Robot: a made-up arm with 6 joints. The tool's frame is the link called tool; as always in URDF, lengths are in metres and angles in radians. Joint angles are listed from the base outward.
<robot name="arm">
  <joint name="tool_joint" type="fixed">
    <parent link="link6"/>
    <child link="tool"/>
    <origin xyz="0 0 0"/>
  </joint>
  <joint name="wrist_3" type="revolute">
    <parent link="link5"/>
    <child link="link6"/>
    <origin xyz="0 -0.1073 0" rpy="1.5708 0 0"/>
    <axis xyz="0 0 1"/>
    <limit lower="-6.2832" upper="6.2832"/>
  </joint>
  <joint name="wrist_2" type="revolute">
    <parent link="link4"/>
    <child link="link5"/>
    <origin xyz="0 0 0" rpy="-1.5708 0 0"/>
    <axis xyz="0 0 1"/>
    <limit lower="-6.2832" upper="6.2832"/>
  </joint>
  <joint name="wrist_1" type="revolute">
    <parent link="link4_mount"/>
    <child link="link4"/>
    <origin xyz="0 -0.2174 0" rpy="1.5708 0 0"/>
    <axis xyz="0 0 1"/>
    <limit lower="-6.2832" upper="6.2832"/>
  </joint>
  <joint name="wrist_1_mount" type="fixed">
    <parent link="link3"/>
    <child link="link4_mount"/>
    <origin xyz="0 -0.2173 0"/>
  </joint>
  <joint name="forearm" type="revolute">
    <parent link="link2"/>
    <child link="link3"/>
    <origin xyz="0 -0.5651 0"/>
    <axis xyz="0 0 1"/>
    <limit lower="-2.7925" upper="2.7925"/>
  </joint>
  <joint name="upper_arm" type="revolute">
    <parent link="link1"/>
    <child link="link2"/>
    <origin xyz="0 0.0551 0" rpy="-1.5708 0 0"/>
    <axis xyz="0 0 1"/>
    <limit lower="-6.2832" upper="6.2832"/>
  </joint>
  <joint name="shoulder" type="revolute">
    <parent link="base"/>
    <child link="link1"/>
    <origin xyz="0 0 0.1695"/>
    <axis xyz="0 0 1"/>
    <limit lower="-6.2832" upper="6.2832"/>
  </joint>
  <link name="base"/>
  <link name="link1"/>
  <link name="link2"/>
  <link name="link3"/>
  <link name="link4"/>
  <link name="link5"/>
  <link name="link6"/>
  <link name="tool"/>
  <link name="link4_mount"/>
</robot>
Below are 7 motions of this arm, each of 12 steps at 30 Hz.
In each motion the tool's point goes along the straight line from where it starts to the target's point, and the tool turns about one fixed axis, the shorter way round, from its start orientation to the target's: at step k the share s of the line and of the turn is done. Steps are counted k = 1, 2, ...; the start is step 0. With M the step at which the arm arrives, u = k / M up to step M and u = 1 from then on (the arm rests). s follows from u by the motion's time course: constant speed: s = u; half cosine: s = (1 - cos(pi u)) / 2; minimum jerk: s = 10 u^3 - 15 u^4 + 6 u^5.
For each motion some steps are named. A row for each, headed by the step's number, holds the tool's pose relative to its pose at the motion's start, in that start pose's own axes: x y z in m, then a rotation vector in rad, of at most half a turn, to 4 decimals.
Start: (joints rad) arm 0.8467 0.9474 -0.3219 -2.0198 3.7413 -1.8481
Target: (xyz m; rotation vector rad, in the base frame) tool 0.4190 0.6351 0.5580 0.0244 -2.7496 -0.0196
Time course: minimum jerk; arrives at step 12
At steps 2, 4, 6, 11, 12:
2: -0.0054 -0.0019 0.0052 0.0061 -0.0064 0.0179
4: -0.0321 -0.0112 0.0307 0.0359 -0.0380 0.1059
6: -0.0765 -0.0267 0.0732 0.0856 -0.0905 0.2524
11: -0.1522 -0.0531 0.1456 0.1703 -0.1800 0.5022
12: -0.1530 -0.0534 0.1464 0.1712 -0.1810 0.5047

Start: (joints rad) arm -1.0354 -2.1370 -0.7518 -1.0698 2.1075 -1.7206
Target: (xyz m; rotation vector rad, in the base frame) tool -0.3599 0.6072 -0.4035 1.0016 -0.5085 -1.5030
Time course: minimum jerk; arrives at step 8
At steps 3, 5, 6, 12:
3: -0.0312 0.0057 0.0157 0.0128 0.0255 0.0313
5: -0.0821 0.0150 0.0414 0.0336 0.0670 0.0824
6: -0.1015 0.0186 0.0512 0.0416 0.0829 0.1019
12: -0.1132 0.0207 0.0571 0.0464 0.0925 0.1137

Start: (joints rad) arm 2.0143 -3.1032 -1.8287 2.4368 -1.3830 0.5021
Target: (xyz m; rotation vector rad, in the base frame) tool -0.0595 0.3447 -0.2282 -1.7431 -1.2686 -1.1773
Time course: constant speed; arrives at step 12
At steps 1, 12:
1: 0.0029 0.0145 -0.0071 0.0138 0.0371 0.0318
12: 0.0343 0.1736 -0.0849 0.1653 0.4456 0.3819

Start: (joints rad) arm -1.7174 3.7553 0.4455 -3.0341 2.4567 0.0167
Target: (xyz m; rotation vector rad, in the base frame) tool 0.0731 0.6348 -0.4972 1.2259 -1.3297 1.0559
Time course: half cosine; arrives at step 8
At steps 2, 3, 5, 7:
2: 0.0021 0.0106 -0.0057 0.0151 0.0083 0.0052
3: 0.0044 0.0223 -0.0120 0.0319 0.0175 0.0111
5: 0.0099 0.0499 -0.0268 0.0714 0.0392 0.0248
7: 0.0138 0.0694 -0.0374 0.0994 0.0545 0.0345

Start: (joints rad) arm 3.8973 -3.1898 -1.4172 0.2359 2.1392 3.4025
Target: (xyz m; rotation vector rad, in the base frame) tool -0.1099 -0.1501 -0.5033 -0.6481 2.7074 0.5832
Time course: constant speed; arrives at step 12
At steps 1, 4, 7, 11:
1: -0.0137 0.0073 0.0090 -0.0280 0.0253 0.0165
4: -0.0547 0.0291 0.0360 -0.1118 0.1013 0.0660
7: -0.0957 0.0509 0.0629 -0.1957 0.1773 0.1155
11: -0.1505 0.0800 0.0989 -0.3075 0.2786 0.1816

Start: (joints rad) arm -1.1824 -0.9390 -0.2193 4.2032 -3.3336 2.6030
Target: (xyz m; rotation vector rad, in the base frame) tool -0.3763 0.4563 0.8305 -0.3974 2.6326 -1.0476
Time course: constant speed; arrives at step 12
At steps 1, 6, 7, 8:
1: 0.0170 -0.0225 0.0089 -0.0237 -0.0203 0.0114
6: 0.1017 -0.1350 0.0537 -0.1420 -0.1219 0.0686
7: 0.1187 -0.1575 0.0626 -0.1656 -0.1422 0.0800
8: 0.1356 -0.1800 0.0716 -0.1893 -0.1626 0.0914

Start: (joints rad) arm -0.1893 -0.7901 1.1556 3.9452 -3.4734 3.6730
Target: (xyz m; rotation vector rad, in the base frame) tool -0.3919 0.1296 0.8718 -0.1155 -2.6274 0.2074
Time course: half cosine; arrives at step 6
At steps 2, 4, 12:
2: 0.0164 0.0143 0.0160 -0.0008 -0.0287 0.0556
4: 0.0491 0.0429 0.0480 -0.0024 -0.0862 0.1668
12: 0.0655 0.0572 0.0640 -0.0032 -0.1150 0.2223

